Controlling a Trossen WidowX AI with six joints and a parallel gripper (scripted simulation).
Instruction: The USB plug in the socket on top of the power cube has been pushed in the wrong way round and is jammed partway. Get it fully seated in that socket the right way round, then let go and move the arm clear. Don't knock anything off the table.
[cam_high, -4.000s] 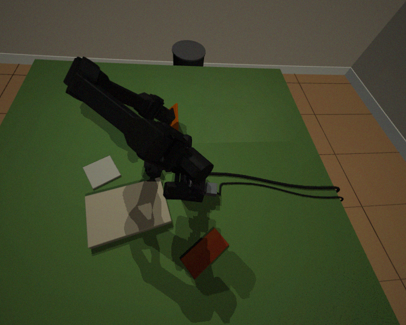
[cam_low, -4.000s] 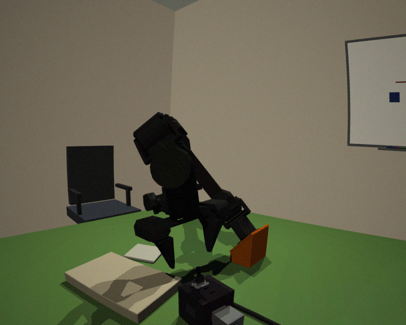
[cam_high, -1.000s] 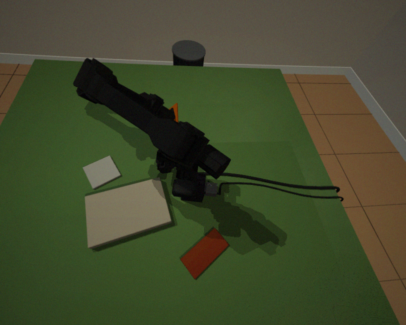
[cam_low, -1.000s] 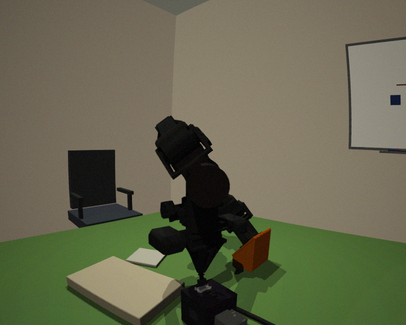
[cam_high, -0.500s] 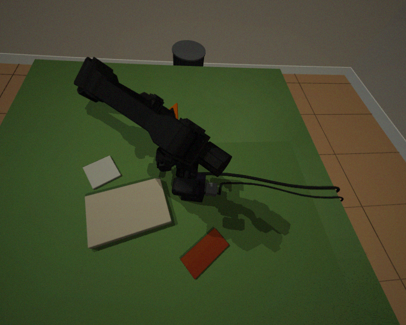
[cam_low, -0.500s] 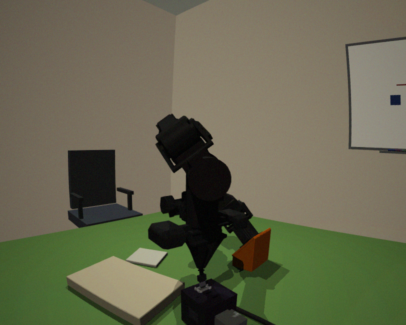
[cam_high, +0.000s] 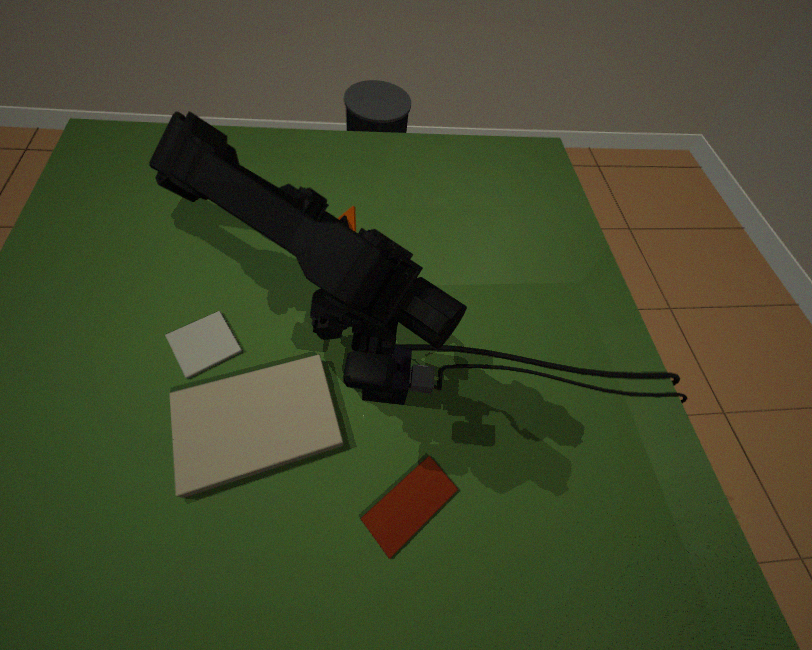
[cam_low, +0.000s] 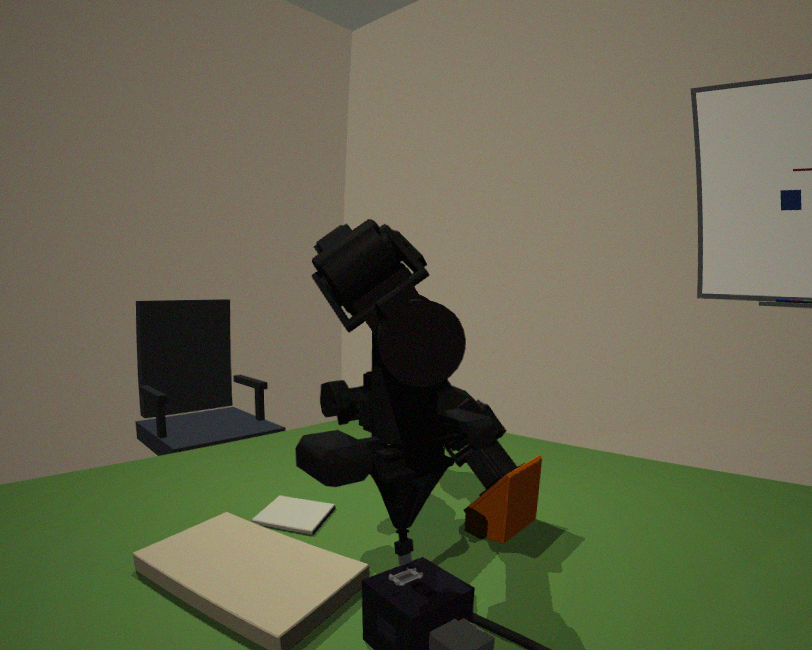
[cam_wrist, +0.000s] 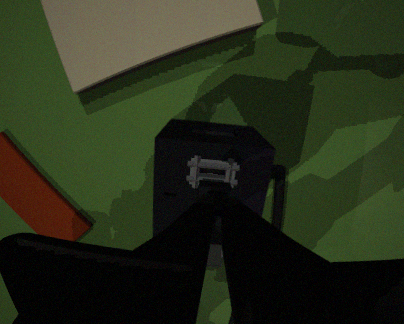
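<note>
The USB socket is 10 mm to the left of my gripper tip and 60 mm below it. The rest, counted from my gripper tip: red card 220 mm ahead, 20 mm to the left, 130 mm below; beige slab 40 mm ahead, 200 mm to the right, 120 mm below; USB plug 20 mm below.
</note>
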